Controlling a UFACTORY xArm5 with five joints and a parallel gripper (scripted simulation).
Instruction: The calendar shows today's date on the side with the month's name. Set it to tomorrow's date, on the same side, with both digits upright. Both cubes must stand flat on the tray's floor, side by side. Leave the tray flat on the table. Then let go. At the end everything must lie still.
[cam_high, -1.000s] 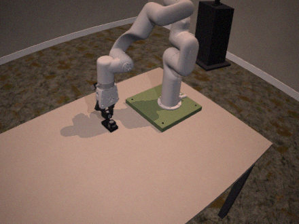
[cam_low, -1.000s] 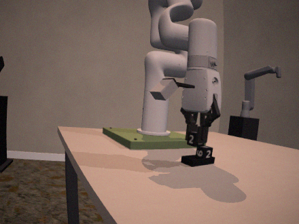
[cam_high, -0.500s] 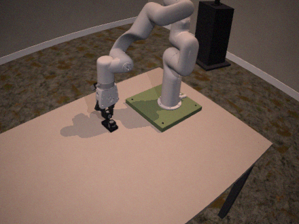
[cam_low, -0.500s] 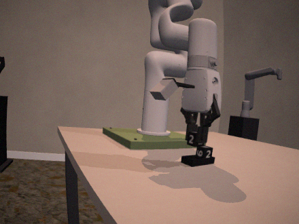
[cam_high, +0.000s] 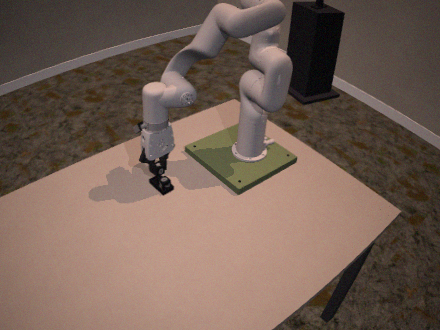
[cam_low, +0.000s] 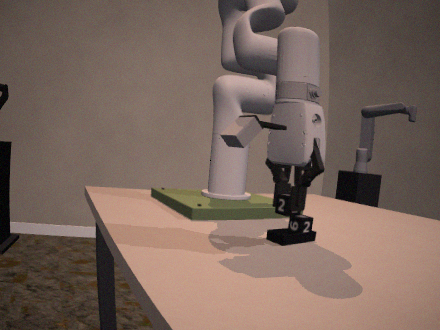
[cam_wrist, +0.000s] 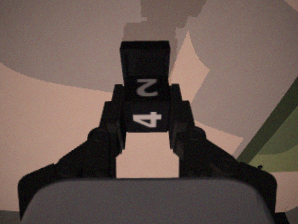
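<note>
Right now my hand is 2 cm to the right of the black calendar tray and 7 cm above it.
</note>
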